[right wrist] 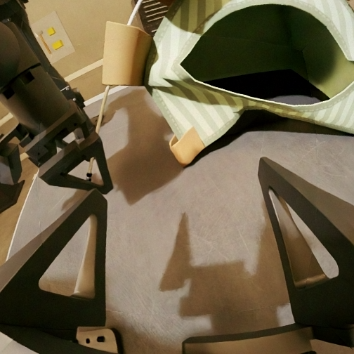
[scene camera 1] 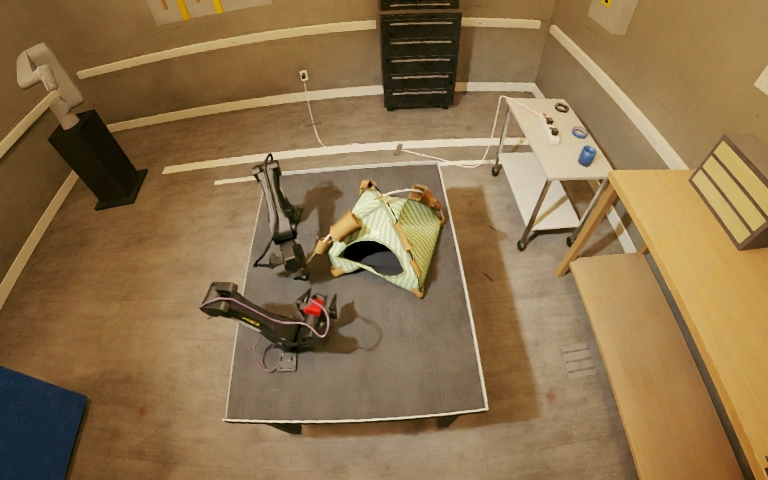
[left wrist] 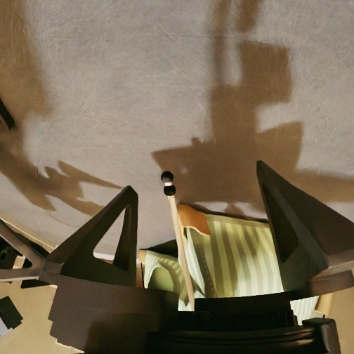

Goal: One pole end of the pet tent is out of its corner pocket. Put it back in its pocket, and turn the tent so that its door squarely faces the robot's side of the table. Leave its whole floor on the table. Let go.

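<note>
The green-striped tent stands on the table, its dark door opening toward the lower left in scene camera 1. The loose pole runs out of a tan sleeve with its black tip above the table. The tan corner pocket beside it is empty. My left gripper is open, the pole's end between its spread fingers but not clamped. My right gripper is open and empty, in front of the door side.
The dark grey table has white edges. The tent stands near its right edge in scene camera 1. A white cart and a wooden bench stand on the floor to the right. The two arms are close together at the table's left side.
</note>
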